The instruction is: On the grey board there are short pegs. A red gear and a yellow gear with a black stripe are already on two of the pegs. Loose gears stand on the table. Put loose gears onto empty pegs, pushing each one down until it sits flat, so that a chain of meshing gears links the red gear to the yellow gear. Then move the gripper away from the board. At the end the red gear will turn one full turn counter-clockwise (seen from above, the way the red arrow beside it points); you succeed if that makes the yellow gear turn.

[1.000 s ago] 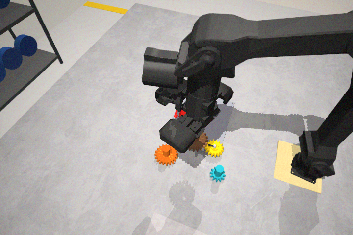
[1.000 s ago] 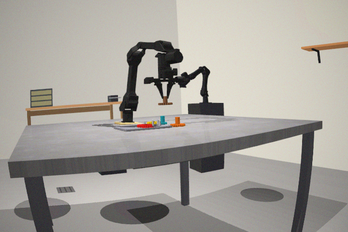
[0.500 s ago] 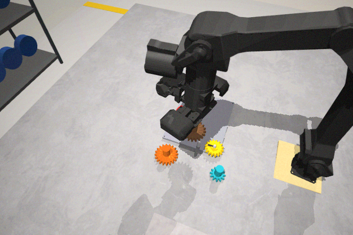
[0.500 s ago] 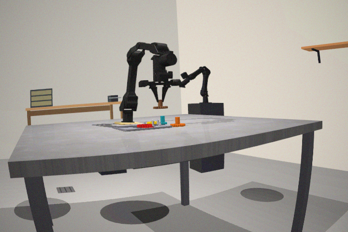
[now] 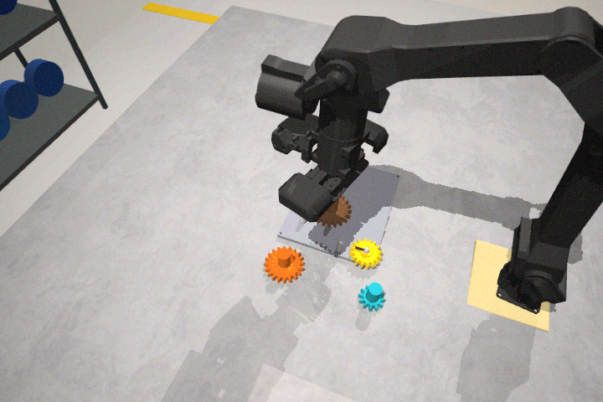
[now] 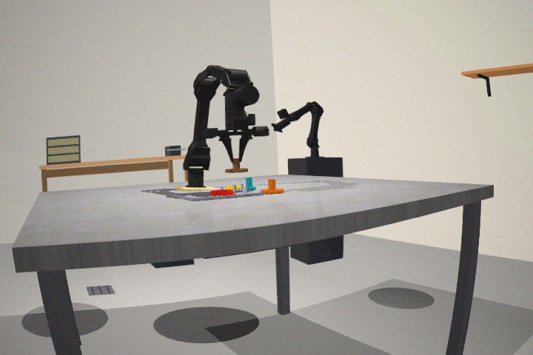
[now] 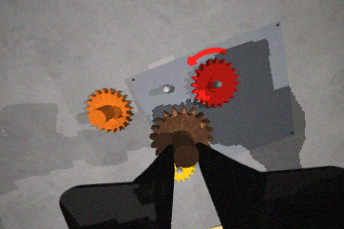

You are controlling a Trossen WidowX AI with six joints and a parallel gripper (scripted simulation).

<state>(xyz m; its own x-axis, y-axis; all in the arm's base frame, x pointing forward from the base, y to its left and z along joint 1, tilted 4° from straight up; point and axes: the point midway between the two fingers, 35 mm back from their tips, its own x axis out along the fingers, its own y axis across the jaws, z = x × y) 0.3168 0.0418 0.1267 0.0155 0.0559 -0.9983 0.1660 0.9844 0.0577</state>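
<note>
The teal gear is 110 mm behind my gripper tip, 80 mm to the left of it and 80 mm below it. Also, from my gripper tip: yellow gear (80 mm behind, 10 mm to the left, 80 mm below); then brown gear (10 mm below); then red gear (40 mm ahead, 60 mm to the right, 80 mm below).
</note>
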